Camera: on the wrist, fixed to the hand. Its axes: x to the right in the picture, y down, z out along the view.
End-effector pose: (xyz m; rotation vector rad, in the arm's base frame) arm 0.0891 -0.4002 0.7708 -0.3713 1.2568 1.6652
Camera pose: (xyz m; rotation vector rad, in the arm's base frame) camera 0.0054 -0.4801 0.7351 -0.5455 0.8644 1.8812
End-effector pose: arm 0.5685 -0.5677 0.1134 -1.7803 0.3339 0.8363
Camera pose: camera 0.5979 -0.6804 0.0801 -2.0947 0.0990 0.9997
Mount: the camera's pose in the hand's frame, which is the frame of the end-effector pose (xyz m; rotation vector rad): 0.0243 0.0483 -0.1084 -0.3867 -0.0793 -0.0262
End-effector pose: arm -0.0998 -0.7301 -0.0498 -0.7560 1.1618 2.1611
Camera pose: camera -0.1275 -0.8406 -0.0910 -0.8304 0.6956 2.4011
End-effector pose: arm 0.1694 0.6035 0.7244 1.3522 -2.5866 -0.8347
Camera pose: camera 0.1559 0.5608 0.8369 1.2598 -2.2990 -1.3326
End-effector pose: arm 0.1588 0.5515 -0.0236 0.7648 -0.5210 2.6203
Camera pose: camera 0.0714 0.5630 -0.1067 0.7406 -0.9956 2.3641
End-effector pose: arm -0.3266 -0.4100 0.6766 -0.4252 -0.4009 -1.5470
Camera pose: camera -0.2806 -0.4863 0.5945 -0.7853 -0.1657 -1.6393
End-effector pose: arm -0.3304 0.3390 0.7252 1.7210 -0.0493 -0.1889
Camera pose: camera -0.2862 0.4338 0.7863 1.3290 -0.0453 -0.2678
